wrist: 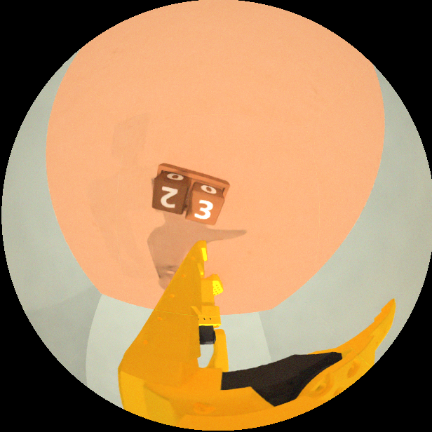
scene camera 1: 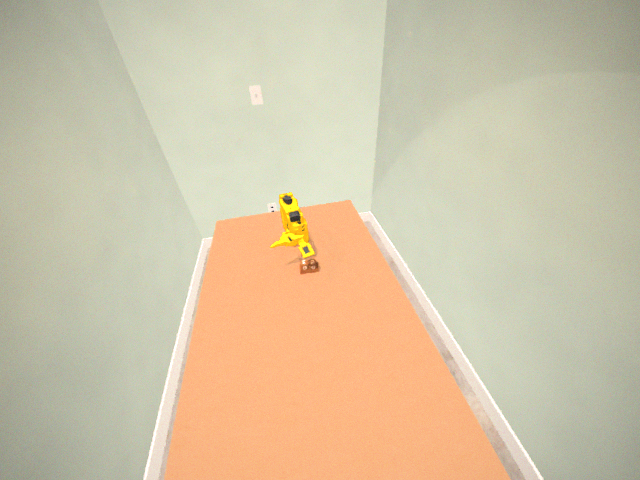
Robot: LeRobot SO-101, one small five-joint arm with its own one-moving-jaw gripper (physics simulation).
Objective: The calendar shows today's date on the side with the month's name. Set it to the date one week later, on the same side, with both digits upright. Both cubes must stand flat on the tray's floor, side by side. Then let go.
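The calendar tray (scene camera 1: pixel 309 271) (wrist: pixel 195 173) stands on the table, its back wall on the side away from the arm in the wrist view. Two brown cubes stand side by side at it, a narrow gap between them. In the wrist view, the darker left cube (wrist: pixel 162 205) has a 0 on top and a 2-like digit facing the arm. The lighter right cube (wrist: pixel 214 205) has a 0 on top and a 3 facing the arm. The month's name is not readable. My gripper (scene camera 1: pixel 292 251) (wrist: pixel 298 271) is wide open and empty, raised on the arm's side of the tray, apart from both cubes.
The orange table top (scene camera 1: pixel 320 361) (wrist: pixel 225 100) spreads around the tray. The yellow arm (scene camera 1: pixel 292 214) stands near the table's narrow far end in the scene view. Shadows of the arm and gripper fall beside the cubes. Pale green walls (scene camera 1: pixel 310 134) surround the table.
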